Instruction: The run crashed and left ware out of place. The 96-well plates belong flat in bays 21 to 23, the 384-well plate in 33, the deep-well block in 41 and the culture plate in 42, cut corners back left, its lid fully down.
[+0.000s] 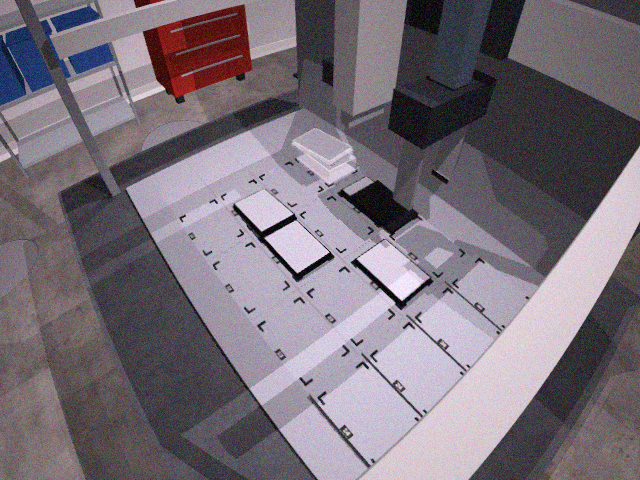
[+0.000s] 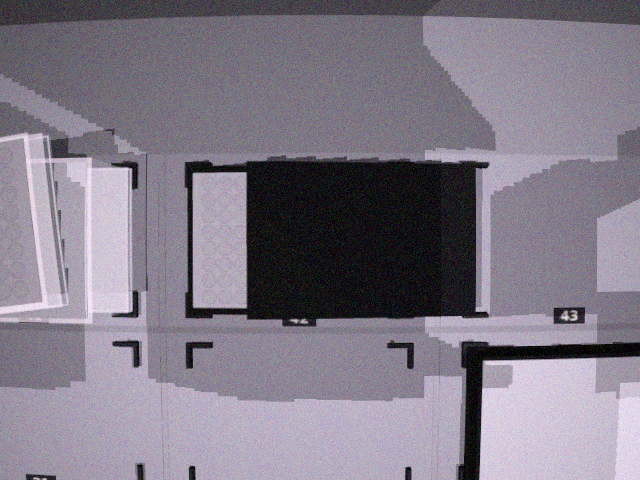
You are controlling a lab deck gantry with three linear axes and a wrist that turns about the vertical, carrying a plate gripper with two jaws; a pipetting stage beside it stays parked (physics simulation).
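Pixels of known places: gripper, between the fingertips: [image 1: 422, 190]; robot's base, origin of its link: [image 1: 181, 218].
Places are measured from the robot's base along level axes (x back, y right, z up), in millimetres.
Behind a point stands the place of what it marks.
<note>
My gripper [image 1: 424, 195] {z 160, x -370, y -320 mm} has its jaws apart beside the right end of a black slab-like piece [image 1: 381, 205] {z 18, x -263, y -356 mm} [image 2: 356, 240] {z 18, x -260, y -364 mm}; any contact is unclear. The black piece lies over most of a pale plate with round wells [image 1: 360, 186] {z 14, x -187, y -366 mm} [image 2: 219, 240] {z 14, x -184, y -364 mm} in bay 42 and reaches towards 43. Clear, layered ware [image 1: 323, 147] {z 56, x -62, y -359 mm} [image 2: 18, 222] {z 56, x -99, y -373 mm} stands at bay 41, its top layer skewed; its lower parts are unclear. One white plate [image 1: 263, 209] {z 22, x -116, y -150 mm} in 21 is shifted against or onto the edge of another [image 1: 298, 246] {z 15, x -239, y -151 mm} in 22. A white, black-skirted plate [image 1: 385, 263] {z 14, x -375, y -253 mm} [image 2: 542, 423] {z 14, x -369, y -258 mm} sits at 33.
The parked pipetting stage [image 1: 369, 56] stands behind the clear ware. The deck [image 1: 206, 289] {z 0, x -203, y 40 mm} carries black corner brackets and bay labels, with 43 [image 2: 569, 315] {z 0, x -392, y -318 mm} right of the black piece. A pale rail [image 1: 558, 310] {z 400, x -622, y -60 mm} crosses the front right. A red cabinet [image 1: 206, 51] stands beyond the deck.
</note>
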